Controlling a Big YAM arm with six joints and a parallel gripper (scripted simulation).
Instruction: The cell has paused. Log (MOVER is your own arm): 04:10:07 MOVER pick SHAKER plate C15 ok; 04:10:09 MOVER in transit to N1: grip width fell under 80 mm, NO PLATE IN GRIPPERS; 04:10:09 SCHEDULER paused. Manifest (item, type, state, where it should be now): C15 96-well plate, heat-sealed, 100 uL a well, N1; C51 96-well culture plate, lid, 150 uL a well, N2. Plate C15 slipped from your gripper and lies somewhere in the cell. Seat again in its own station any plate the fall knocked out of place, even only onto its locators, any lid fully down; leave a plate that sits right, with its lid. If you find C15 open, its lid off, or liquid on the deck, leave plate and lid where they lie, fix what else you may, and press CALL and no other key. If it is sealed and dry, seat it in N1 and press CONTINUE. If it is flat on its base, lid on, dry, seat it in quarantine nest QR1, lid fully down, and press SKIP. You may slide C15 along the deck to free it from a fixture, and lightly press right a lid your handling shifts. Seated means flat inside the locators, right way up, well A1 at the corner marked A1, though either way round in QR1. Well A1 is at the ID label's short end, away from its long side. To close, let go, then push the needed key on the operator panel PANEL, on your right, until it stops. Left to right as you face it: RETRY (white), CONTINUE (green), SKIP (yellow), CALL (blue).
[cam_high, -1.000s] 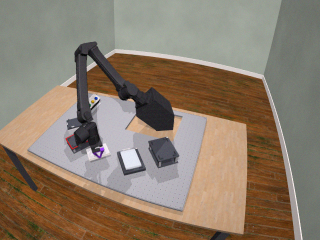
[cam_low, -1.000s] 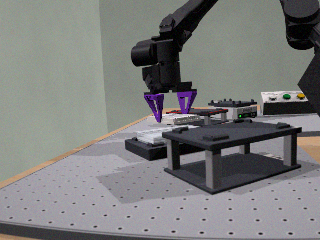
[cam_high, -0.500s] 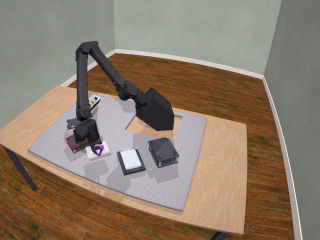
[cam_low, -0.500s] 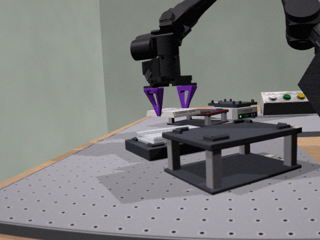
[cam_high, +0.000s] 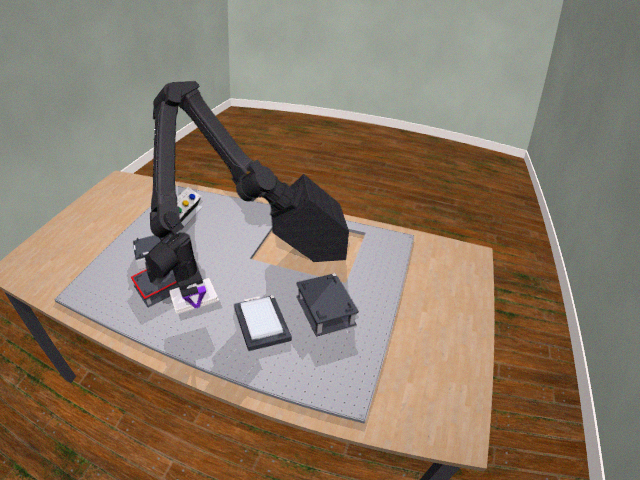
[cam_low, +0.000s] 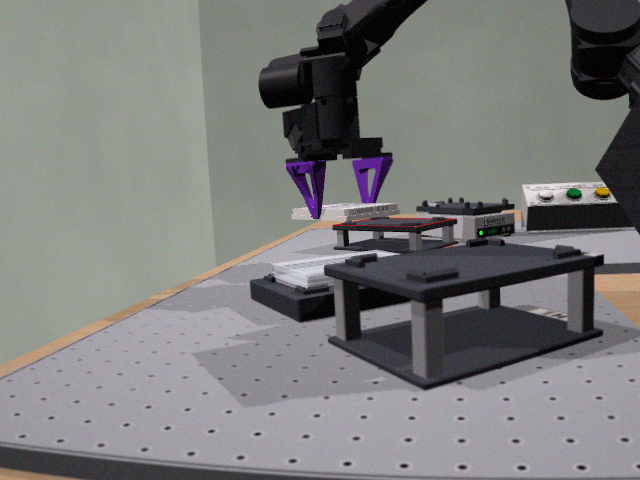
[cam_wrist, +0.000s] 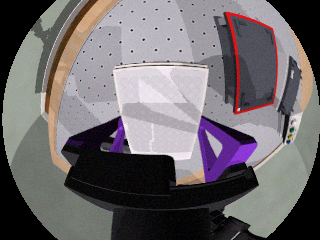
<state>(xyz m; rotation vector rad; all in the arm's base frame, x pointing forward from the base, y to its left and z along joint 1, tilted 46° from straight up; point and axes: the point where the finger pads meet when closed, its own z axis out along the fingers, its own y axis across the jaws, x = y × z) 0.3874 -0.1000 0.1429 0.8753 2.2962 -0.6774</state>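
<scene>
Now: the clear lid 20 cm to the left of my hand, 4 cm below it and 2 cm behind it. The rest, counted from my hand: white plate: right at my hand; then red-edged nest: 17 cm to the right, 7 cm behind, 4 cm below; then white key: 33 cm behind, 26 cm to the right, 1 cm below.
</scene>
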